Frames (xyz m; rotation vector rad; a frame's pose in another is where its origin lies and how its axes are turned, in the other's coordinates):
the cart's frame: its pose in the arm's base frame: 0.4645 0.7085 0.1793 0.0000 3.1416 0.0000
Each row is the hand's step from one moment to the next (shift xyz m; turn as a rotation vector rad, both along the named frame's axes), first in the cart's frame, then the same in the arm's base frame.
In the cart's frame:
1: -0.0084 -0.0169 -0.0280 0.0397 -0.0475 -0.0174
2: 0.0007 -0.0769 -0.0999 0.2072 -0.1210 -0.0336
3: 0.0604 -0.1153 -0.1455 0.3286 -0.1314 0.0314
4: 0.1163 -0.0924 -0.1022 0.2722 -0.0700 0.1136
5: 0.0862 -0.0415 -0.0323 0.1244 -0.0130 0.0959
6: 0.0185 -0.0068 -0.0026 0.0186 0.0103 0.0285
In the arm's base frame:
1: 0.0084 -0.0169 0.0280 -0.0397 -0.0475 0.0174
2: -0.0007 -0.0769 0.0999 -0.2072 -0.1210 0.0336
3: -0.0604 -0.1153 0.1455 -0.3286 -0.1314 -0.0314
4: -0.1163 -0.0924 0.1022 -0.2722 -0.0700 -0.1136
5: -0.0862 -0.0415 0.0323 -0.1244 -0.0130 -0.0959
6: -0.0185 -0.0068 0.0026 -0.0186 0.0103 -0.0285

